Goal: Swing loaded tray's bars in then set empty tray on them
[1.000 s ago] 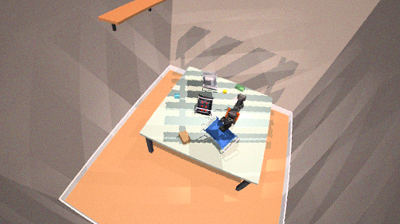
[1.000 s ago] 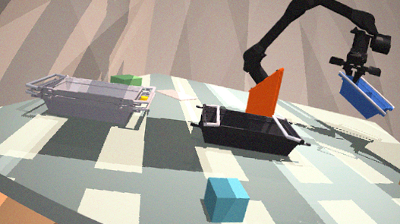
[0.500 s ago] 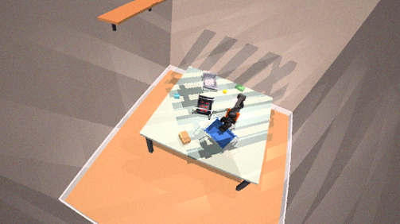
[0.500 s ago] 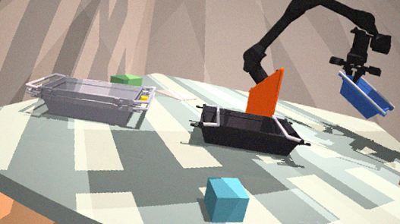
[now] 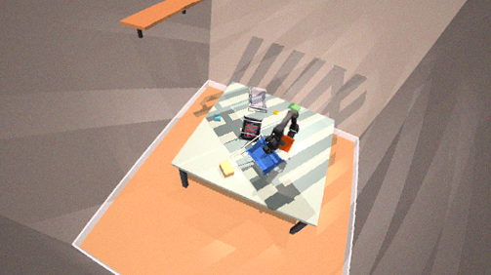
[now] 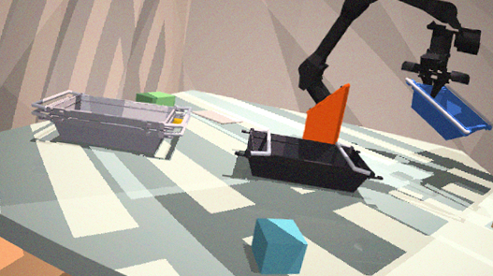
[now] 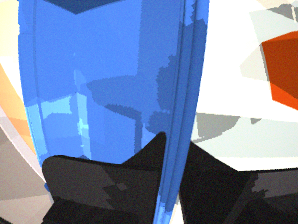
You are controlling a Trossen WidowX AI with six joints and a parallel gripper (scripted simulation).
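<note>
Right now the blue tray is 60 mm to the left of my gripper tip and 40 mm ahead of it. From my gripper tip the other things lie so: orange block (290 mm ahead, 210 mm to the left, 170 mm below); then green block (860 mm to the right, 180 mm below, 50 mm behind); then cyan cube (620 mm ahead, 270 mm to the right, 180 mm below).
</note>
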